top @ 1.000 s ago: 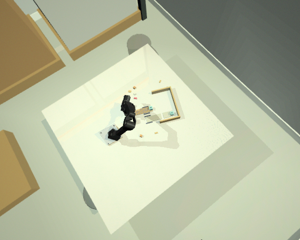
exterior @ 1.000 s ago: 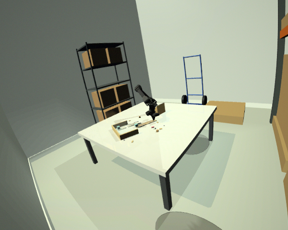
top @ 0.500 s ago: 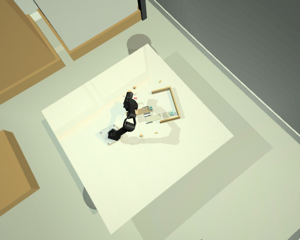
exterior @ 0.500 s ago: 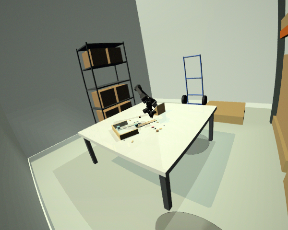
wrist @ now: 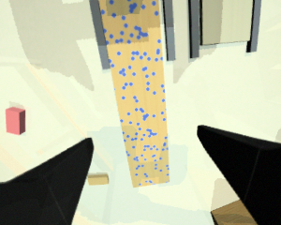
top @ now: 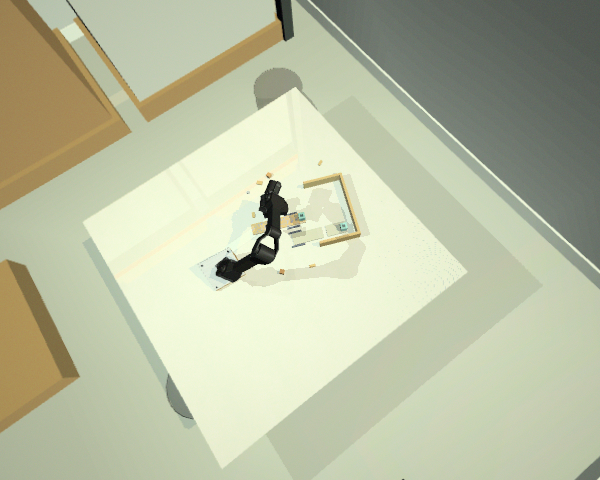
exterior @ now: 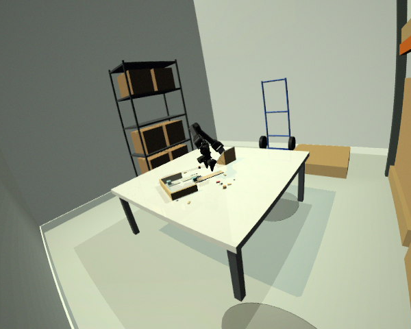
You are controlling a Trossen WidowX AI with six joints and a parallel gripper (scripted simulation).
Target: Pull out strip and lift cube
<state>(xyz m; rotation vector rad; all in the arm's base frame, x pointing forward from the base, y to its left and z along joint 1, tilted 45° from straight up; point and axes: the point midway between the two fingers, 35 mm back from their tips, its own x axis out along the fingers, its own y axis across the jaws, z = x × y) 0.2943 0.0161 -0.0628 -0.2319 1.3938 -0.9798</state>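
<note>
Now: gripper tip 9 cm short of the pale strip, 15 cm to the left of it and 5 cm above it.
</note>
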